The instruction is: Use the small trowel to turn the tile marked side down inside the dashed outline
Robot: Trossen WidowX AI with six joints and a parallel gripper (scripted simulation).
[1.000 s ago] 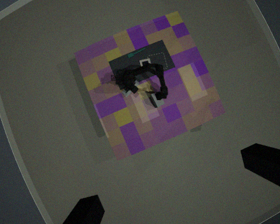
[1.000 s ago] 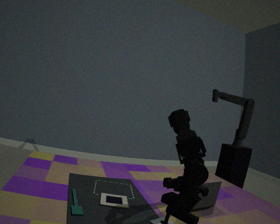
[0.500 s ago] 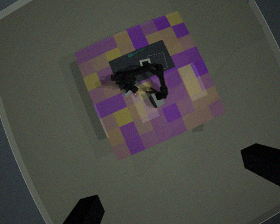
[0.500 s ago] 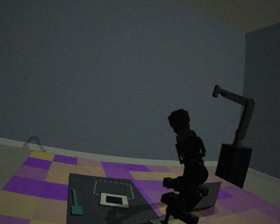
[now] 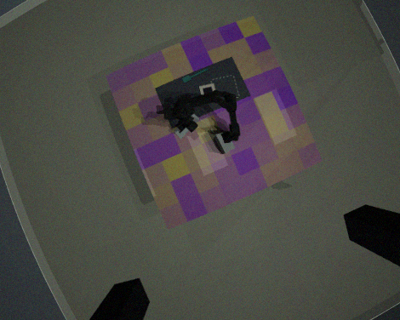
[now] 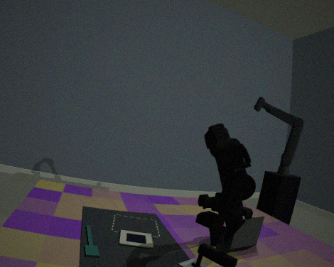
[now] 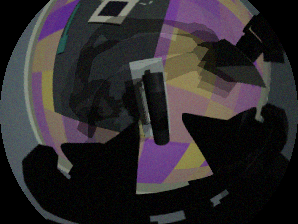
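The dark mat is 21 cm ahead of my gripper tip, 20 cm to the right of it and 13 cm below it. Round my gripper tip: trowel (34 cm ahead, 16 cm to the right, 11 cm below); white tile (19 cm ahead, 23 cm to the right, 11 cm below).
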